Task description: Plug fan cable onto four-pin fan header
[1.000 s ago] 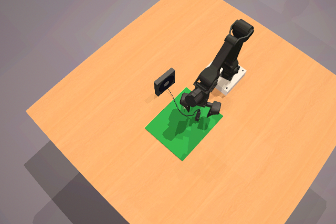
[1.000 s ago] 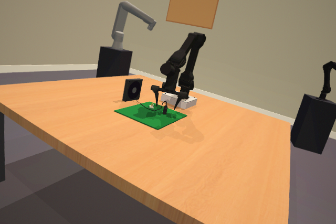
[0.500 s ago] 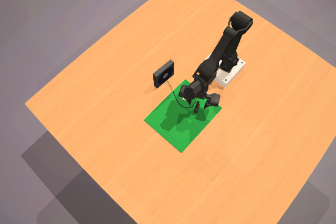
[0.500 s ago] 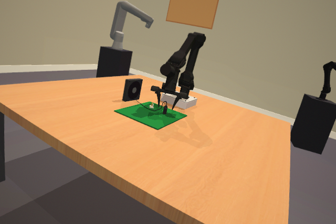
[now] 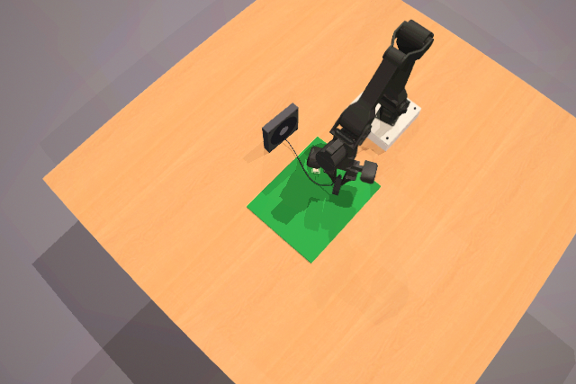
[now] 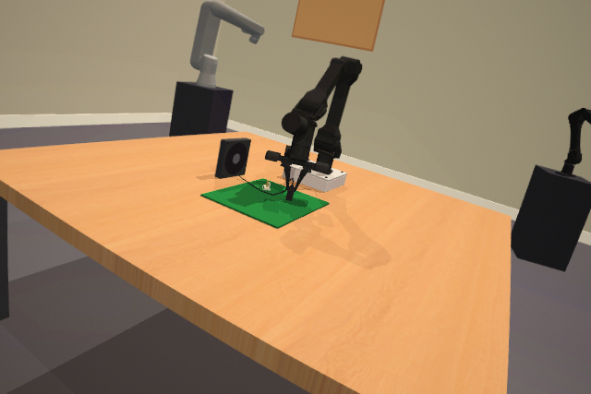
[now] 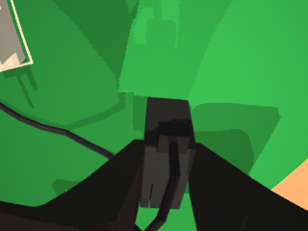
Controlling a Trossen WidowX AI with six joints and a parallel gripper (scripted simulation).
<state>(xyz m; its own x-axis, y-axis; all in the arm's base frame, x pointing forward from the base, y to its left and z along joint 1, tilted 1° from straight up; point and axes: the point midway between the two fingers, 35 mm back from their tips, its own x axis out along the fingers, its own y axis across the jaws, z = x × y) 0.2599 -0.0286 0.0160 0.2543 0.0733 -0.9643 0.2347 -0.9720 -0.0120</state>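
Right now the green board is 60 mm ahead of my gripper tip, 40 mm to the right of it and 40 mm below it. Also, from my gripper tip: black fan: 50 mm behind, 210 mm to the right, 30 mm above; dark plug: 10 mm ahead; white four-pin fan header: 20 mm behind, 80 mm to the right, 20 mm below.
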